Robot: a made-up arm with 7 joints.
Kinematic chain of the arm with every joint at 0, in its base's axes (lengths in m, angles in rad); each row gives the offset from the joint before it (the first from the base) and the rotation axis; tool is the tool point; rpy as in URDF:
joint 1: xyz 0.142 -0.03 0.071 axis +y
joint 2: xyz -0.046 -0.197 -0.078 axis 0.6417 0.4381 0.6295
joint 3: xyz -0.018 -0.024 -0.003 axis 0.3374 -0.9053 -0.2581
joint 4: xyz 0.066 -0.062 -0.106 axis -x
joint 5: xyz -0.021 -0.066 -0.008 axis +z
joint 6: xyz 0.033 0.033 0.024 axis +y
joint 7: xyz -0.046 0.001 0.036 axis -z
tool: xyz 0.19 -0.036 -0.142 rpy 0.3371 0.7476 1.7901
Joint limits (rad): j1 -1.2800..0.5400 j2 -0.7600..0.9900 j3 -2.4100..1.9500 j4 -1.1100..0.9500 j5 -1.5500..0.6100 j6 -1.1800..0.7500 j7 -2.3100..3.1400
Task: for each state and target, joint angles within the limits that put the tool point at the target. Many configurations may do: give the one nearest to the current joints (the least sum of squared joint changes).
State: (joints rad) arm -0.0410 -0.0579 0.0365 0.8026 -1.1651 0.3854 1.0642
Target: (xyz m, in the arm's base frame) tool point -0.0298 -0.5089 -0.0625
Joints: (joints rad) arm 0.1577 -0.1838 -0.0150 0.5183 -1.0918 0.2565 0.9312
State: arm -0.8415 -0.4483 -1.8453 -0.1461 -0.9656 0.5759 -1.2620
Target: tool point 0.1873 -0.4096 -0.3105
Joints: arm -0.5883 0.0385 -1.5391 -0.3697 -1.1370 0.3474 -1.2466
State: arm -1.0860 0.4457 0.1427 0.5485 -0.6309 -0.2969 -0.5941
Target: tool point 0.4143 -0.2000 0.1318
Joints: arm -0.9637 0.5197 0.2368 0.5522 -0.2477 -0.7112 -0.6614
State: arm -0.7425 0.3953 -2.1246 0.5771 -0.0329 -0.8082 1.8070
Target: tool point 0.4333 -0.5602 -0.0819
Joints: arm -1.1177 0.7537 -1.7720 0.0041 0.0275 -1.1800 2.0270
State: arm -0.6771 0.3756 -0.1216 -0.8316 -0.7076 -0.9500 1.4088
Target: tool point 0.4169 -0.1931 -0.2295
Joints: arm -0.9364 0.2023 0.2704 -1.1088 -0.8980 -0.6768 1.7397
